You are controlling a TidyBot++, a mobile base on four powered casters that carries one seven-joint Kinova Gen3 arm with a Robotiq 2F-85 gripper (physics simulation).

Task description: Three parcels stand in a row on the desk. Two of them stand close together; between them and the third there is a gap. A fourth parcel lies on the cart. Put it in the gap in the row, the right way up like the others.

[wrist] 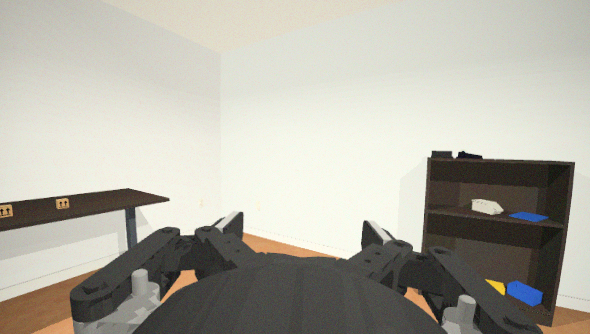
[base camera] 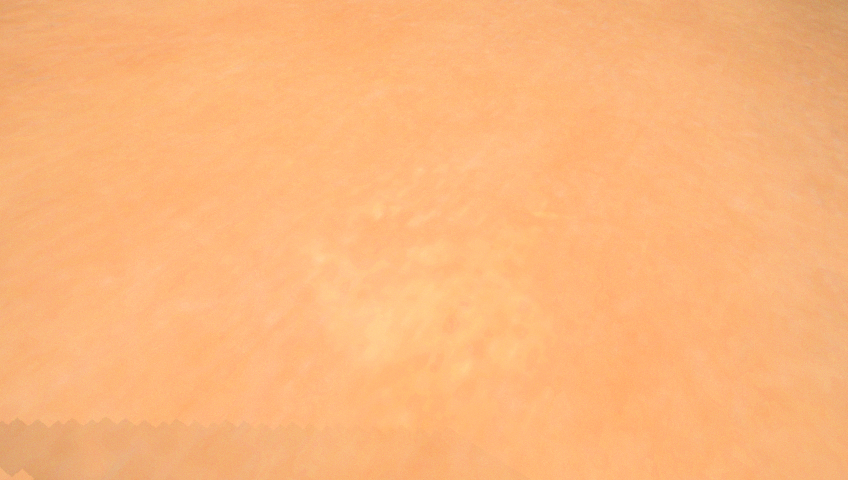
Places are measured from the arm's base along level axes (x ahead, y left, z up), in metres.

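Pixels of known places: gripper, fingertip midpoint: [wrist: 302,229].
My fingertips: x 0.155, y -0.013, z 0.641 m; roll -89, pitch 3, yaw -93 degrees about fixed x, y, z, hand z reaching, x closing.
For each thing: its top centre in the pictures, then the offset to it from my fingertips. "spot": a spot on its surface instead. Level surfaces: height alone.
- dark desk, surface height: dz -0.317 m
- second parcel, top centre: [wrist: 3,205] dy +1.630, dx +0.911, dz -0.259 m
- white object, surface spot: [wrist: 486,206] spot: dy -1.350, dx +1.312, dz -0.312 m
- orange floor, surface height: dz -1.037 m
My gripper [wrist: 302,229] is open, with a wide space between its two fingertips and no thing between them. The dark desk [wrist: 110,202] stands at the left of the wrist view, partly cut off by the left edge. A parcel [wrist: 62,203] with black arrows pointing up stands on it. A second parcel [wrist: 5,210], also with arrows pointing up, stands farther left at the edge of the view. The gripper is well away from both. The third parcel of the row, the fourth parcel and the cart do not show in either view.
A dark bookshelf [wrist: 564,240] stands at the right of the wrist view. It holds a white object [wrist: 486,206], a flat blue object [wrist: 528,216], a blue box [wrist: 524,293] and a yellow object [wrist: 495,286]. Dark objects lie on top. The base camera shows orange floor [base camera: 416,178].
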